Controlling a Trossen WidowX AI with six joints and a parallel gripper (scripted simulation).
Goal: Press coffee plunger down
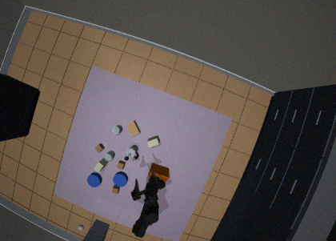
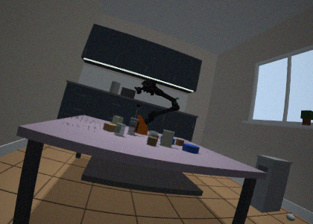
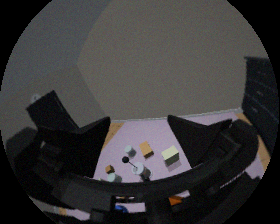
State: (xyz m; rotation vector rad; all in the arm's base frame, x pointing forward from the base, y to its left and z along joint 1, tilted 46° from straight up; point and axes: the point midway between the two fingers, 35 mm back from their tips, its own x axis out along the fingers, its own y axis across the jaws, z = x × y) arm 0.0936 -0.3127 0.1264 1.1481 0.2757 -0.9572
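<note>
My gripper tip is 310 mm above the coffee press, 140 mm short of it and 50 mm to the right of it. From my gripper tip the other things lie so: tan block: 400 mm below, 220 mm ahead, 120 mm to the right.
</note>
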